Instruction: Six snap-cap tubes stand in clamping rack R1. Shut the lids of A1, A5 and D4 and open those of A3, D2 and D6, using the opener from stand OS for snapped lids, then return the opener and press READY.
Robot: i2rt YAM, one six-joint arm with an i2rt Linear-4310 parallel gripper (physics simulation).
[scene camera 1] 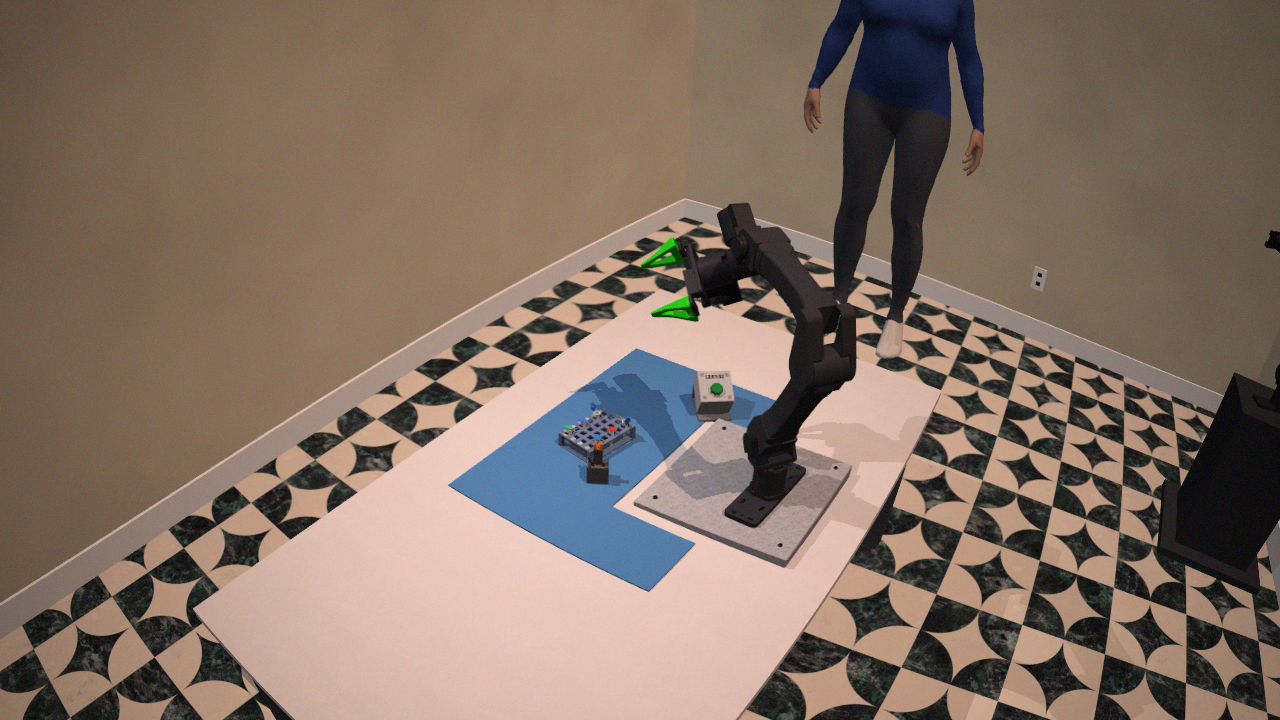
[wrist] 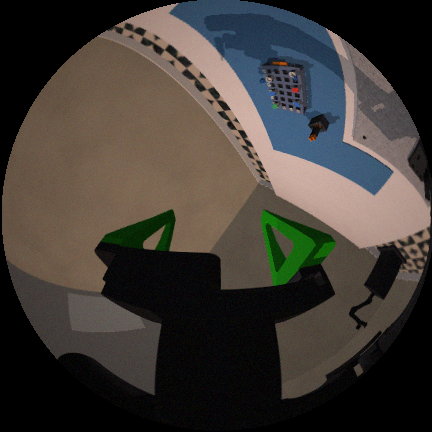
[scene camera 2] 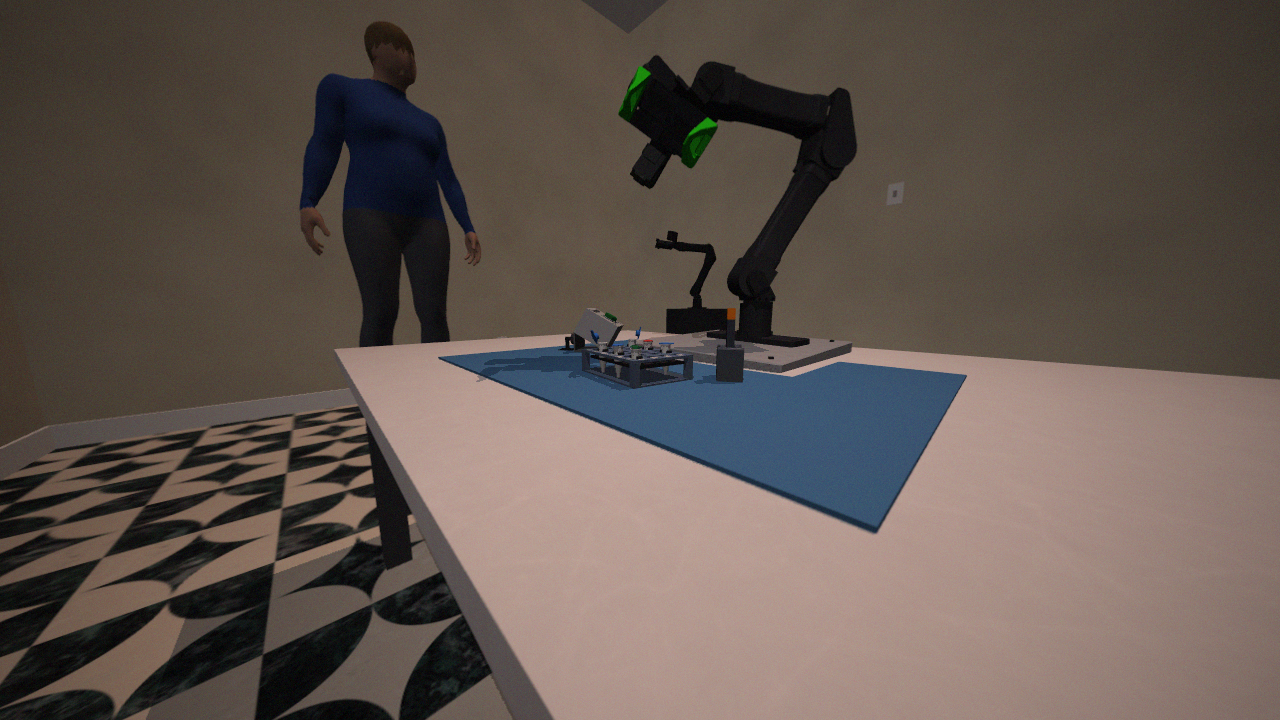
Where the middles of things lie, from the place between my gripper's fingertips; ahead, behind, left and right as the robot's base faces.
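Scene:
Dark holder (scene camera 2: 730, 361): my hand 32 cm above it, 1 cm past it, 13 cm to the right of it. Box with green button (scene camera 1: 712, 395): 30 cm below my hand, 3 cm behind, 22 cm to the right.

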